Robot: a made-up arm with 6 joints. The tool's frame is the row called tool.
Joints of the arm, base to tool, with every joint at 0 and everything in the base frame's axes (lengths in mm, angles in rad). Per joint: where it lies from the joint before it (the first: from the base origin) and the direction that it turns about. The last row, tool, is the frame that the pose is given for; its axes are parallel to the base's.
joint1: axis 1 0 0 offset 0 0 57
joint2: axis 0 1 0 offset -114 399 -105
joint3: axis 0 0 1 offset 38 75 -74
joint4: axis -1 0 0 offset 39 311 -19
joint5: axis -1 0 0 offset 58 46 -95
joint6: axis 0 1 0 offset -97 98 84
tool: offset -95 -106 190
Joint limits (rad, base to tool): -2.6..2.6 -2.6..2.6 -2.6..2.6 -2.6..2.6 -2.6..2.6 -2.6..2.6
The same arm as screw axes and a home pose.
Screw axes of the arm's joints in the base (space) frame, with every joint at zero. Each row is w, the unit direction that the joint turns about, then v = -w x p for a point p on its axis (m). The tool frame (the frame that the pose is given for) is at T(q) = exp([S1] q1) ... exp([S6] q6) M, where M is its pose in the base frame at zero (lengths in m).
S1: w 1 0 0 v 0 0.057 0
S2: w 0 1 0 v 0.048 0 -0.114
S3: w 0 0 1 v 0.474 0.076 0
S4: w -1 0 0 v 0 0.141 0.785
S5: w -1 0 0 v 0 0.236 0.831
S6: w 0 1 0 v 0.152 0 -0.076
M: xyz -0.171 0.823 0.038 (m) quaternion w x y z 1 0 0 0
Joint limits (deg, base to tool): -148.97..148.97 -148.97..148.97 -148.97..148.97 -148.97..148.97 -148.97..148.97 -148.97..148.97

